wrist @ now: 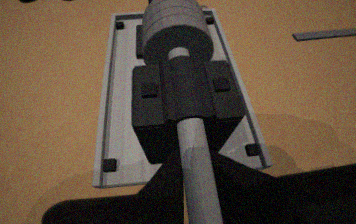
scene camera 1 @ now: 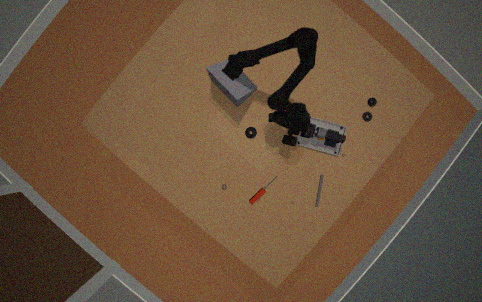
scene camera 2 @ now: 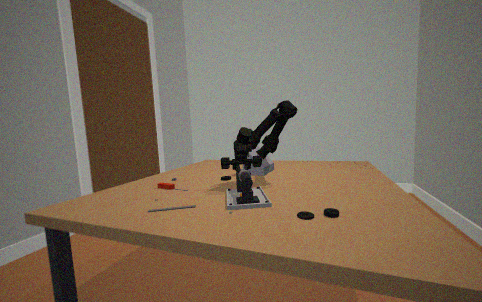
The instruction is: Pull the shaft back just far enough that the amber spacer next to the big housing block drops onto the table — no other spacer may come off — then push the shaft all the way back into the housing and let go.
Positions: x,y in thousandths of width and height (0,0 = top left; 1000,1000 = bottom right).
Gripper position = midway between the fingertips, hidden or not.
In view: my gripper (wrist: 529,694) and a base plate (scene camera 1: 696,455).
The base plate shows as well in the wrist view (wrist: 395,471) and in scene camera 2 (scene camera 2: 522,654).
